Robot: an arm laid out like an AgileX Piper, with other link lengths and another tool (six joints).
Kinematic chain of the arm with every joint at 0, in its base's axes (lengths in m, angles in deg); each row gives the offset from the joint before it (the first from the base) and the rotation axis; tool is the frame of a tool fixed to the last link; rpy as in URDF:
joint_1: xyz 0 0 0.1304 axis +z
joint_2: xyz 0 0 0 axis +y
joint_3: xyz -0.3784 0 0.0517 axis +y
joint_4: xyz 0.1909 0 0.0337 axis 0.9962 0 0.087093
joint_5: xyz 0 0 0 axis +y
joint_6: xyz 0.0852 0 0.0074 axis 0.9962 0 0.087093
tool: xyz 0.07 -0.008 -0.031 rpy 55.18 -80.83 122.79
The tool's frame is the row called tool.
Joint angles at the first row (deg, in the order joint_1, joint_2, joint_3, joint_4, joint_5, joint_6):
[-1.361, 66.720, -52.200, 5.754, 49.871, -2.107]
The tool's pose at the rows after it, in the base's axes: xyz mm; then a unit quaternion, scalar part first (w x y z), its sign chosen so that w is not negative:
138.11, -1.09, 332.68, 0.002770, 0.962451, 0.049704, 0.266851
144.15, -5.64, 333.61, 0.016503, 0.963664, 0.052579, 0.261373
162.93, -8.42, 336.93, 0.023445, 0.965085, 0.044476, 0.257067
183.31, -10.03, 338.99, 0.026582, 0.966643, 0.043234, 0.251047
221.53, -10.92, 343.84, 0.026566, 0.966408, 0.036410, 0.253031
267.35, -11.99, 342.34, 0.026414, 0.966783, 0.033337, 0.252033
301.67, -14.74, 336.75, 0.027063, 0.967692, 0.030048, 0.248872
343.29, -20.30, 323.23, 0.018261, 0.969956, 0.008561, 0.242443
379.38, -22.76, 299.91, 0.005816, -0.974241, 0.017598, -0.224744
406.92, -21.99, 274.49, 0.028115, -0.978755, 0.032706, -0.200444
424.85, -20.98, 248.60, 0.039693, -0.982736, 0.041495, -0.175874
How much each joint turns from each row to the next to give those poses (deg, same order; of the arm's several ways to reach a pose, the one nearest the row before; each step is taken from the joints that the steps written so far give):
[-0.003, 0.142, -0.001, -1.037, -0.144, -0.004]
[0.005, 1.176, -0.982, -1.952, 0.305, 0.542]
[-0.002, 3.101, -2.837, -1.362, 0.141, 1.569]
[-0.002, 3.398, -3.055, -0.566, 0.335, 0.413]
[0.002, 5.653, -6.099, -0.234, 0.196, 0.908]
[0.001, 6.936, -6.864, -0.102, 0.039, 0.413]
[-0.365, 5.366, -5.186, -0.017, 0.184, 0.041]
[-1.300, 6.845, -6.233, 1.215, 0.183, 0.728]
[-1.303, 6.872, -5.103, 3.131, 0.483, 0.411]
[-0.583, 6.104, -4.350, 2.735, 1.276, -0.001]
[-0.117, 4.822, -2.448, 1.255, 0.559, 0.268]

